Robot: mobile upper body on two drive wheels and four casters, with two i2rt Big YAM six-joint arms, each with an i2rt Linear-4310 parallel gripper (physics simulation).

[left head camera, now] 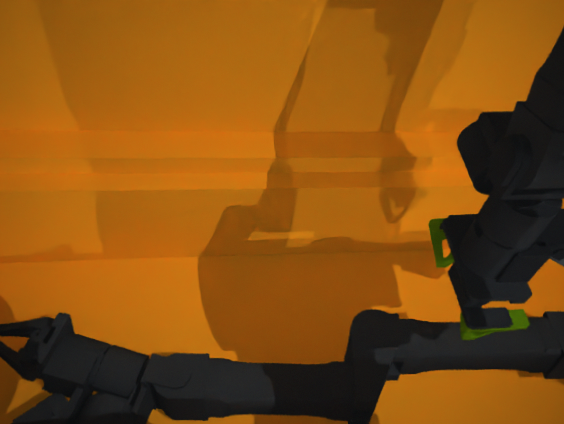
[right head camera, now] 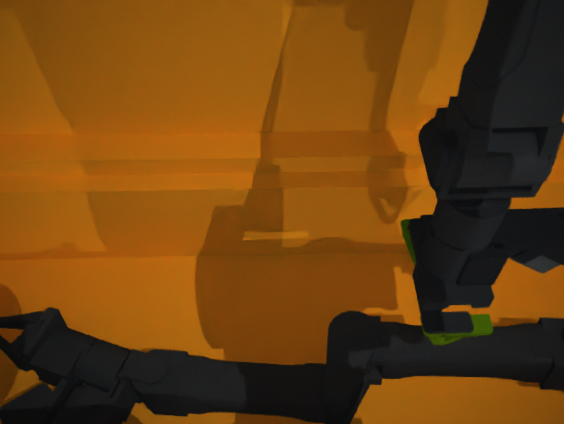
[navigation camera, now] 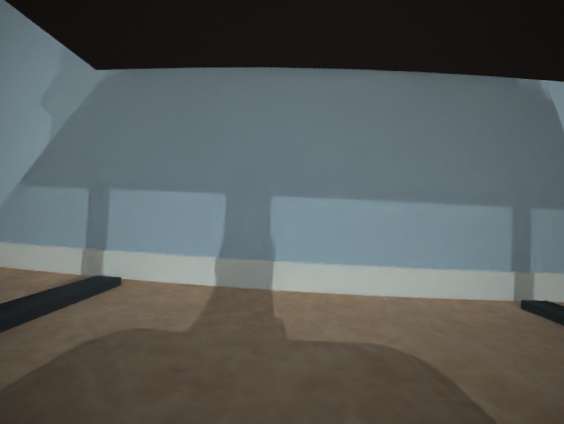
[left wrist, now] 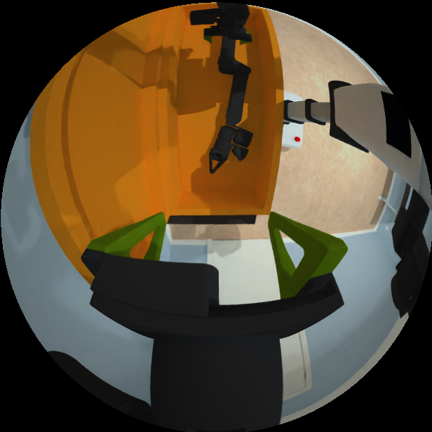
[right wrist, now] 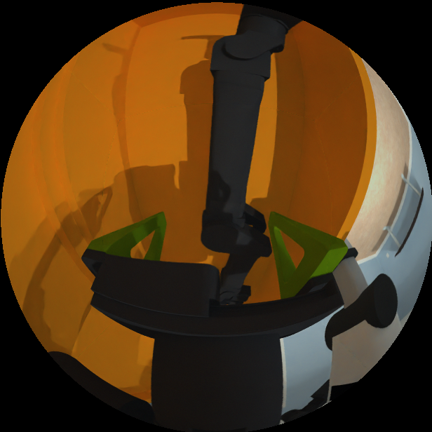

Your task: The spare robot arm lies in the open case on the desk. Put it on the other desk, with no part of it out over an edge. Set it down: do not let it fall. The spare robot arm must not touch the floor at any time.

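Places are measured from the left arm's base along level axes (x ahead, y left, z up), in metres.
Pixels of known places: right gripper, fingertip midpoint: (left head camera: 453,301) (right head camera: 429,304).
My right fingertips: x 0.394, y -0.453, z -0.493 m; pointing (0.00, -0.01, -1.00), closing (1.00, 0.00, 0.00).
Note:
For each thing: its top centre in the pictures, then the offset to it from my right fingertips. "spot": a spot on its surface instead.
- open orange case, surface spot: (left head camera: 150,50) (right head camera: 128,55) spot: dx +0.271, dy +0.354, dz +0.155 m
- foot, surface spot: (navigation camera: 60,300) spot: dx +0.357, dy +0.719, dz -0.896 m
The black spare robot arm (left head camera: 220,387) (right head camera: 200,385) (left wrist: 239,97) (right wrist: 234,145) lies lengthwise in the open orange case (left head camera: 150,50) (right head camera: 150,50) (left wrist: 276,150) (right wrist: 370,125), its own gripper at the left in the head views. My right gripper (left head camera: 452,300) (right head camera: 425,300) (left wrist: 225,42) (right wrist: 216,217) is open over the spare arm's thick link, on the side toward its base. In the right wrist view the link shows between the green fingers, without visible contact; the exact height is unclear. My left gripper (left wrist: 216,217) is open and empty, off the case's short end. The other desk is not recognisable.
The case's raised lid (left wrist: 100,125) stands at the left in the left wrist view. The desk's dark edge (left wrist: 212,220) shows past the case end. My white base (left wrist: 291,135) stands beside the case. The desk's underside (navigation camera: 300,35) and a foot (navigation camera: 60,300) show low down.

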